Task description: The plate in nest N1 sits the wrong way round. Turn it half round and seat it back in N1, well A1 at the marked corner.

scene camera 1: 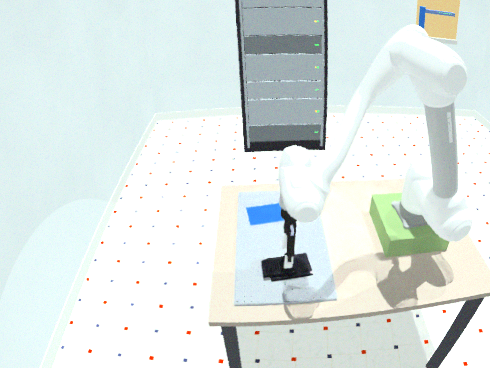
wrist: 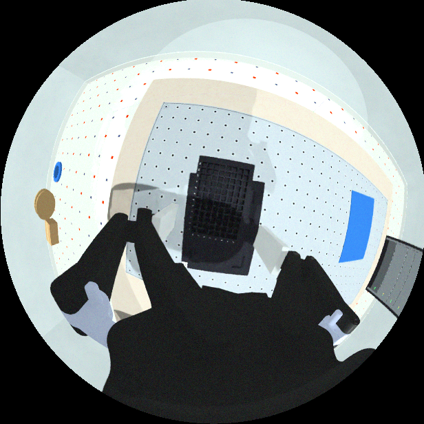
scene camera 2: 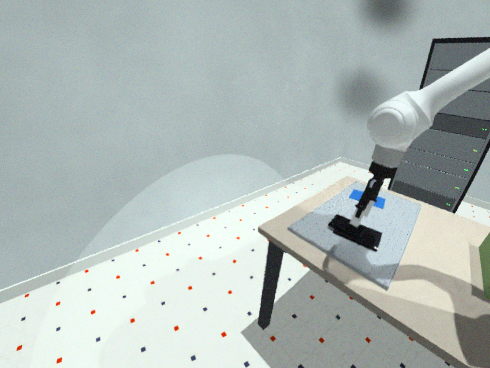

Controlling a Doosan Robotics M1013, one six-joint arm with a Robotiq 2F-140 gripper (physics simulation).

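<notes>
The black plate (scene camera 1: 272, 266) (scene camera 2: 341, 223) (wrist: 223, 192) shows its grid of wells upward in the wrist view. It lies over the black nest (scene camera 1: 304, 268) (scene camera 2: 371, 237) (wrist: 212, 257), shifted lengthwise, with one end past the nest's far edge in that view. The nest's near end is bare, with a faint angled line near its right corner. My gripper (scene camera 1: 288, 263) (scene camera 2: 355, 222) (wrist: 217, 226) is open, its pale pads at either long side of the plate, nothing held. Whether the plate is level, and which corner is A1, I cannot tell.
The nest stands on a pale perforated board (scene camera 1: 255, 290) (scene camera 2: 320, 227) (wrist: 295, 200) on the table (scene camera 1: 222, 310) (scene camera 2: 430, 250). A blue rectangle (scene camera 1: 262, 214) (scene camera 2: 356, 195) (wrist: 359, 225) lies on the board. A green block (scene camera 1: 397, 242) bears the arm's base. A server rack (scene camera 1: 241, 75) stands behind.
</notes>
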